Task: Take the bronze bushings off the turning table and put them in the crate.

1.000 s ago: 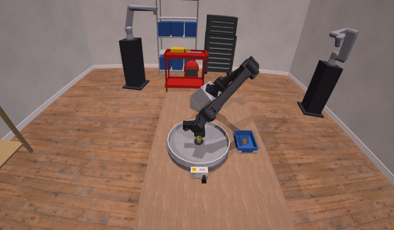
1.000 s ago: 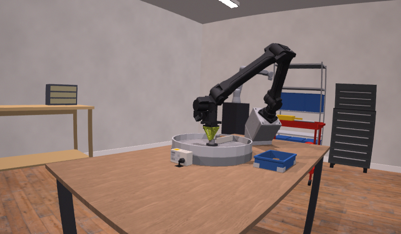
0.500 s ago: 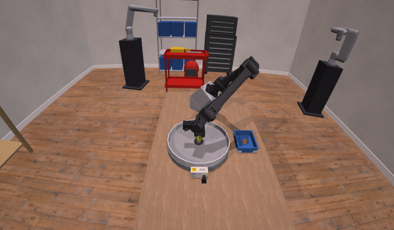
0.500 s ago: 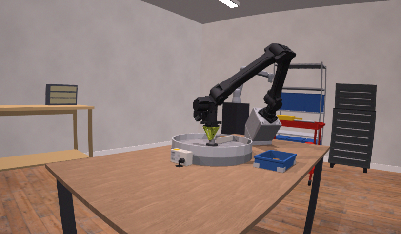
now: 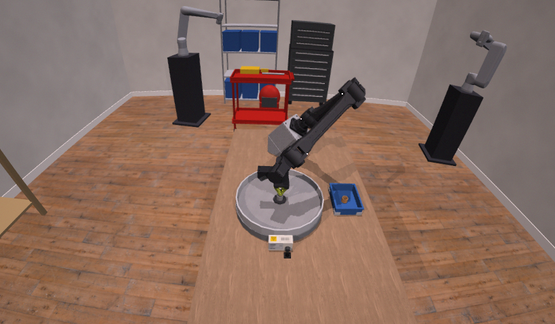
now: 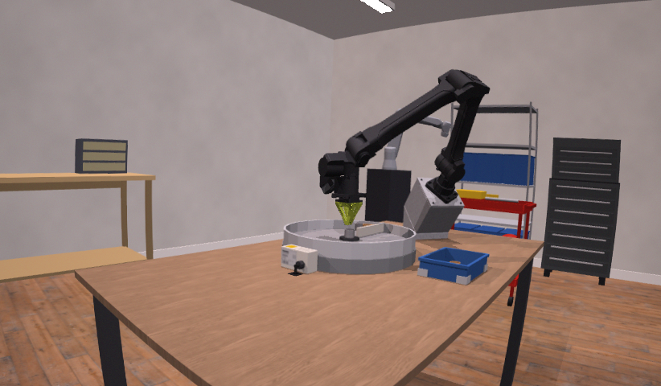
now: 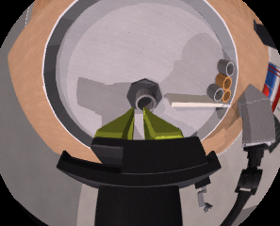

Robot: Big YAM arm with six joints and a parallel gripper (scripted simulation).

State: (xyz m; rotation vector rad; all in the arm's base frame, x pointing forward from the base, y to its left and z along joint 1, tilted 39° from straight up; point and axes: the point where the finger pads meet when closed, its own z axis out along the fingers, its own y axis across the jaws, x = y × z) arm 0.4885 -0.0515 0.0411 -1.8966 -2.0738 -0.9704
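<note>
The turning table lies 10 mm behind my hand and 60 mm below it. Also, from my hand: crate: 120 mm behind, 330 mm to the left, 90 mm below.
</note>
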